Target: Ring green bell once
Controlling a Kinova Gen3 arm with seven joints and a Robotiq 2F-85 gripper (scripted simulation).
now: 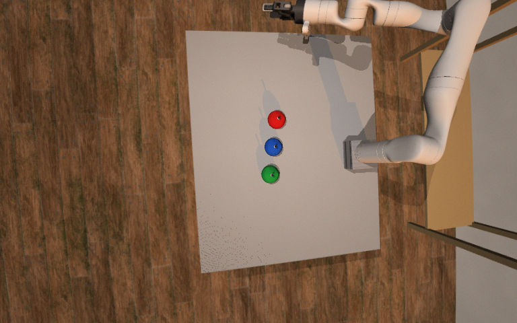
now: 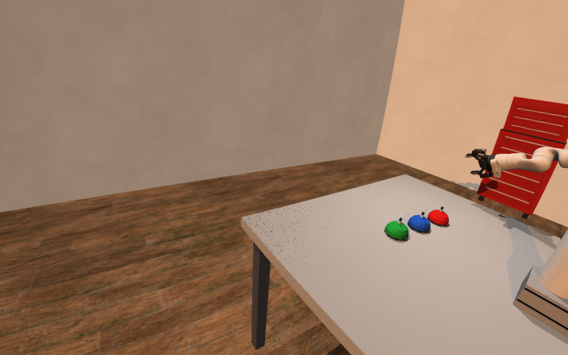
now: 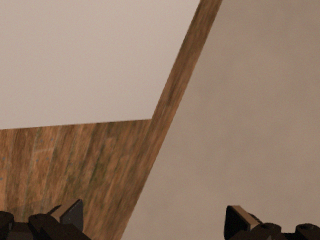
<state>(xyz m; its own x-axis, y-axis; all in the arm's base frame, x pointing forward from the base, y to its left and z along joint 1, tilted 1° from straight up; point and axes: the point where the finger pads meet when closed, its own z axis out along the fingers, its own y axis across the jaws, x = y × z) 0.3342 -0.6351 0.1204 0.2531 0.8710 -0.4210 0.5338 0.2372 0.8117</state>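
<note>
The green bell is 62 cm to the left of my hand, 15 cm below it and 12 cm ahead of it. Also, from my hand: blue bell (50 cm to the left, 15 cm below, 7 cm ahead); red bell (38 cm to the left, 15 cm below, 2 cm ahead).
</note>
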